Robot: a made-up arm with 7 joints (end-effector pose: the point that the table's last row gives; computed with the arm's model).
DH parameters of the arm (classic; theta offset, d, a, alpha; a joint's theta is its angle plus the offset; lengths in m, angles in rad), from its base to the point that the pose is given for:
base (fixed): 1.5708 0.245 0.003 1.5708
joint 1: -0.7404 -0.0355 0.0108 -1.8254
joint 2: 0 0.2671 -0.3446 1.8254
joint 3: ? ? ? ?
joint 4: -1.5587 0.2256 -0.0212 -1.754
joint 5: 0 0.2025 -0.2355 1.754
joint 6: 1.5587 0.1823 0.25 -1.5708
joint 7: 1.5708 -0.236 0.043 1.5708
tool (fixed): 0 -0.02 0 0
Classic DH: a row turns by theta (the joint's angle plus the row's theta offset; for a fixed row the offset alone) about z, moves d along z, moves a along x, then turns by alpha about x.
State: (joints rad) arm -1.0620 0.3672 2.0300 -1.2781 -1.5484 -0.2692 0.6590
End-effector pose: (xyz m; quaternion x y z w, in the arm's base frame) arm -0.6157 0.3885 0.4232 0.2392 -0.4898 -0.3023 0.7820
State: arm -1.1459 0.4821 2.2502 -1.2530 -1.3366 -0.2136 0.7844
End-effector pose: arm -0.5980 0.4773 0.4111 0.1709 -0.3832 -0.3365 0.8430
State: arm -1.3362 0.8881 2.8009 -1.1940 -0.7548 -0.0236 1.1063
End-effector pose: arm -0.4576 0.7647 0.3782 -0.0381 -0.0314 -0.4949 0.8676
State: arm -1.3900 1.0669 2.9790 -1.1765 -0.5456 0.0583 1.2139
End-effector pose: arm -0.3576 0.8698 0.3486 -0.1108 0.1004 -0.5650 0.8114
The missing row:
joint 3: -0.8304 -0.3422 -0.136 1.5708
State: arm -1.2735 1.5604 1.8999 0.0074 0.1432 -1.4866 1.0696
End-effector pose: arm 0.0435 0.2267 0.5638 -0.4962 0.5550 0.0951 0.6609
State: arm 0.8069 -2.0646 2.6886 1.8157 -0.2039 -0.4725 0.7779
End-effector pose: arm 0.0073 0.0531 0.4720 -0.4997 -0.6583 0.4672 0.3142
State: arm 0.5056 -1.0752 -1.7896 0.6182 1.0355 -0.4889 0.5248
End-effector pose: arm -0.7749 0.0560 0.5064 0.9522 -0.0755 0.1575 0.2508
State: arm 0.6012 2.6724 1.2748 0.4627 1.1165 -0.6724 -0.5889
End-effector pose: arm 0.3003 0.0392 0.6270 0.0380 -0.3269 0.8833 0.3338
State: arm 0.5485 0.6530 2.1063 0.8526 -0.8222 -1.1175 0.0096
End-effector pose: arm -0.2552 -0.1849 0.3462 -0.2336 -0.5530 -0.4875 0.6340
